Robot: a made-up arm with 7 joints.
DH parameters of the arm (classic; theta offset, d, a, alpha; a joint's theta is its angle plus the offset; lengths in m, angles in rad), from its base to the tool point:
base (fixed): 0.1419 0 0.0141 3.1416
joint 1: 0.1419 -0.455 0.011 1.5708
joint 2: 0 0.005 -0.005 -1.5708
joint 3: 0 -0.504 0.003 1.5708
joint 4: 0 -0.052 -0.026 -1.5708
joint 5: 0 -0.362 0.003 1.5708
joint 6: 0 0.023 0.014 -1.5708
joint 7: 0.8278 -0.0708 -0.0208 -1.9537
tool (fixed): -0.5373 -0.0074 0 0
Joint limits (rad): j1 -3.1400..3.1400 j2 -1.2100..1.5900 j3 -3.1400..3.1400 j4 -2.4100..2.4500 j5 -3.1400..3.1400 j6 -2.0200..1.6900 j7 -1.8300..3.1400
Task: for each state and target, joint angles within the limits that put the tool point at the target. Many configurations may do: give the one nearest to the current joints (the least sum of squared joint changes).
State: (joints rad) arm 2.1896 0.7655 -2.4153 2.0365 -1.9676 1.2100 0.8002
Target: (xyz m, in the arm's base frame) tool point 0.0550 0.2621 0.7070
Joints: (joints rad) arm 1.6674 0.0244 -2.9859 2.4500 -1.2498 1.1043 0.8694
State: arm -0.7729 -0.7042 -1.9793 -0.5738 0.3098 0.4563 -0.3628
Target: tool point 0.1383 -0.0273 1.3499
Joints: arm -0.9152 -0.0895 -2.2089 -0.4812 0.3710 0.5311 -0.3621
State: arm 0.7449 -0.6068 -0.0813 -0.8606 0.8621 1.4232 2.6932
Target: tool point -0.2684 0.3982 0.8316
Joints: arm 1.0672 -0.3416 0.1224 -1.5913 0.9191 1.6287 2.6849
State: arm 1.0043 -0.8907 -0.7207 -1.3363 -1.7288 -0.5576 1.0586
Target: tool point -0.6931 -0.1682 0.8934
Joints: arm 0.1895 -0.8075 -0.9169 -0.7177 -1.7860 -0.5816 1.0918
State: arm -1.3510 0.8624 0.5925 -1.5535 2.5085 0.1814 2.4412
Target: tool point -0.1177 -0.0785 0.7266
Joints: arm -1.3427 0.5809 0.7476 -2.3558 2.6173 0.2207 2.4660
